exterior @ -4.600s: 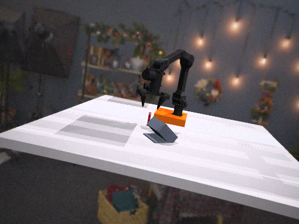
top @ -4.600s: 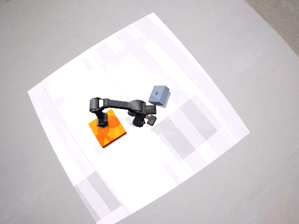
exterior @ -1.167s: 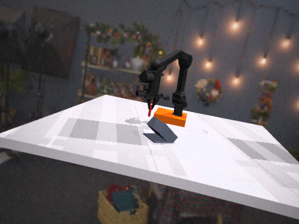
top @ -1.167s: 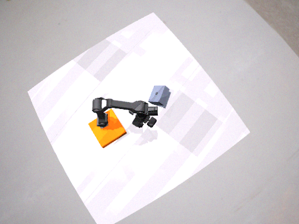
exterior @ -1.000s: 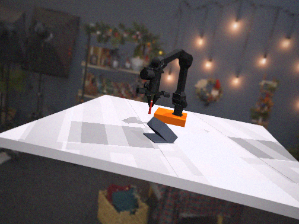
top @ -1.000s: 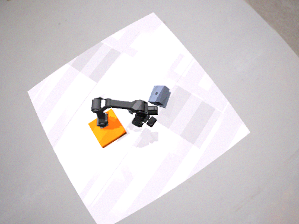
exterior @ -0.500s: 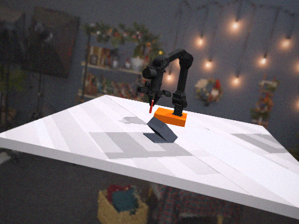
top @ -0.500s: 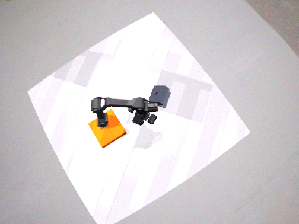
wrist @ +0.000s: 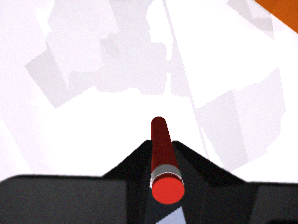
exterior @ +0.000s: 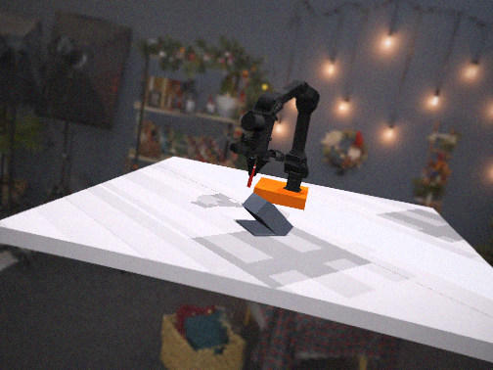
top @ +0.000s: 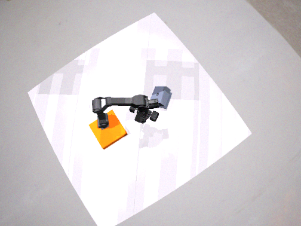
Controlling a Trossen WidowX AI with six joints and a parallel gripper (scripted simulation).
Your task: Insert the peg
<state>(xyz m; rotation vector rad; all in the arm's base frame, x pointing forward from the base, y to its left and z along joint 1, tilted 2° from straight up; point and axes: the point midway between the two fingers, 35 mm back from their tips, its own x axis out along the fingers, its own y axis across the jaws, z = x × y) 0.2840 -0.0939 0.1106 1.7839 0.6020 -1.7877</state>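
Right now my gripper tip is 16 cm short of the sloped panel, 12 cm to the right of it and 8 cm above it. Round my gripper tip: red peg: 2 cm above; flat grey foot: 17 cm ahead, 11 cm to the left, 12 cm below.
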